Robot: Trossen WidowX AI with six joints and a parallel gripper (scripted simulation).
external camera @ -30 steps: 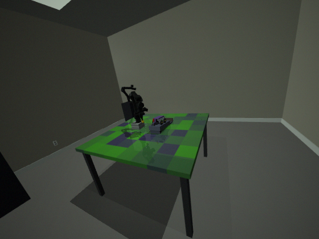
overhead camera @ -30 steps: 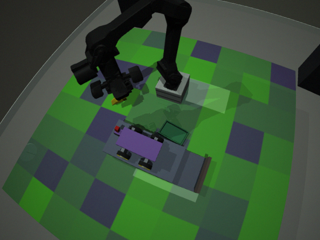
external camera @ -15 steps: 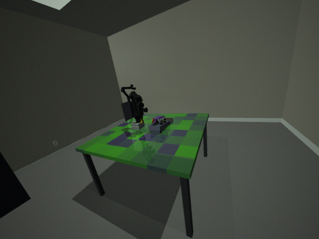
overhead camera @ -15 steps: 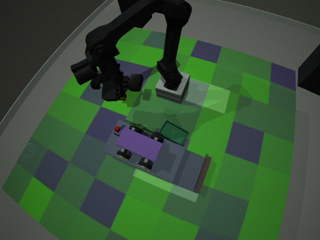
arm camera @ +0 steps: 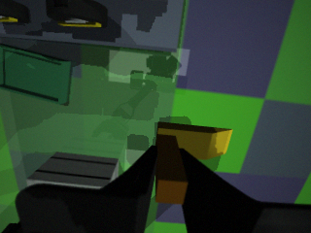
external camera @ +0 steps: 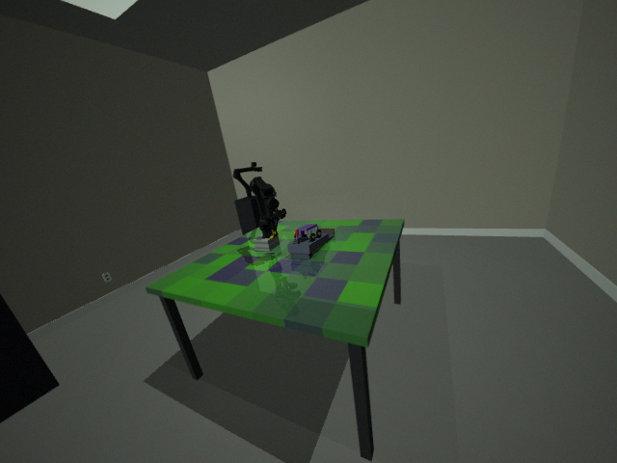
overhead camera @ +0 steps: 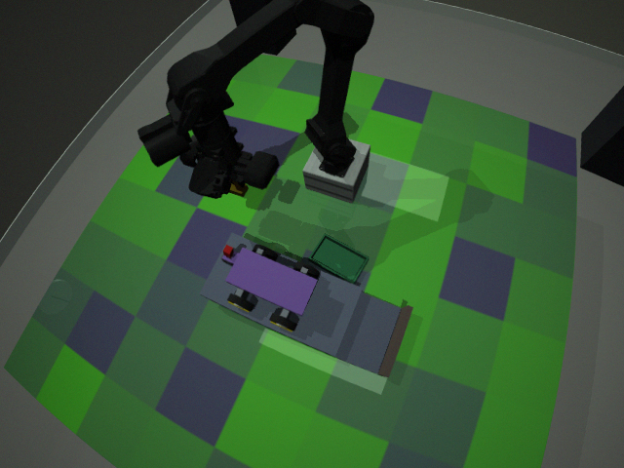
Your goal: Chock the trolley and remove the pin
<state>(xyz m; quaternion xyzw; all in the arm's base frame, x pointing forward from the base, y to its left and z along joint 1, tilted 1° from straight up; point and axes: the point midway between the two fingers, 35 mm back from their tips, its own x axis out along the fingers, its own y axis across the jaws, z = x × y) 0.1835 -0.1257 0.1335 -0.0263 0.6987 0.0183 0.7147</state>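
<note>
My gripper tip is now 130 mm short of the red-headed stop pin, 40 mm to the right of it and 40 mm above it. The rest, counted from my gripper tip: yellow chock 20 mm to the right, 10 mm below; then purple-topped trolley 140 mm ahead, 150 mm to the left, 60 mm below; then grey ramp 140 mm ahead, 150 mm to the left, 130 mm below.
</note>
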